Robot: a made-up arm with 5 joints.
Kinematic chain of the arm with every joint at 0, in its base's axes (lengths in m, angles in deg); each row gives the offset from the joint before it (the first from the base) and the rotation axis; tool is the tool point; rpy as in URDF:
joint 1: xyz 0.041 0 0.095 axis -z
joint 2: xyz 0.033 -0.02 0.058 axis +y
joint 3: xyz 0.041 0 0.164 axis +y
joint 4: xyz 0.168 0 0.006 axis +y
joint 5: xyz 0.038 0.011 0 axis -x
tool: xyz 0 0 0 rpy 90 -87.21 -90
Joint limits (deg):
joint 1: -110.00..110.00
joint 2: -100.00..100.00
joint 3: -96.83..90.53
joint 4: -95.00..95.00
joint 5: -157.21..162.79
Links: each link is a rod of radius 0.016 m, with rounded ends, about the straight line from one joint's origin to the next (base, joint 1, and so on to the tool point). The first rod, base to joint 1, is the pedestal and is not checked.
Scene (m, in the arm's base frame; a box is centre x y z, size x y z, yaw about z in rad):
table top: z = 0
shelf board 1: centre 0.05 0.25 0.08 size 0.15 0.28 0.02 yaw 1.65
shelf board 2: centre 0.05 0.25 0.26 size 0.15 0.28 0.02 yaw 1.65
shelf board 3: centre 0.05 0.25 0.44 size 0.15 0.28 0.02 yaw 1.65
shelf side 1: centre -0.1 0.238 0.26 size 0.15 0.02 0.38 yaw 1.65
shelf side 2: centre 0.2 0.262 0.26 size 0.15 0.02 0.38 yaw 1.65
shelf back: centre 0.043 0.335 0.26 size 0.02 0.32 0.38 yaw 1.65
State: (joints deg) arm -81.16 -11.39 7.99 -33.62 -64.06
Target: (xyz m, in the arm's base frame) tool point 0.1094 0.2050 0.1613
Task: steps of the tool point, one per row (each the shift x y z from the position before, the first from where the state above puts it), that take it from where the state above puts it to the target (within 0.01 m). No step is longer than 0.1 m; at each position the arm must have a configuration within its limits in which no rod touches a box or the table.
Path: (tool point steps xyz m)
1: 0.0128 -0.0389 0.0159
2: 0.0055 -0.0406 0.0096
3: -0.0016 -0.0401 0.0030
4: -0.0078 -0.0376 -0.0038
5: -0.0126 -0.0331 -0.0100
6: 0.0247 0.0386 -0.0282
7: 0.0169 0.0298 -0.0412
8: 0.0073 0.0165 -0.0493
9: -0.0030 0.0006 -0.0507
10: -0.0121 -0.0154 -0.0447
11: 0.0015 0.0450 0.0039
12: -0.0087 0.0459 -0.0039

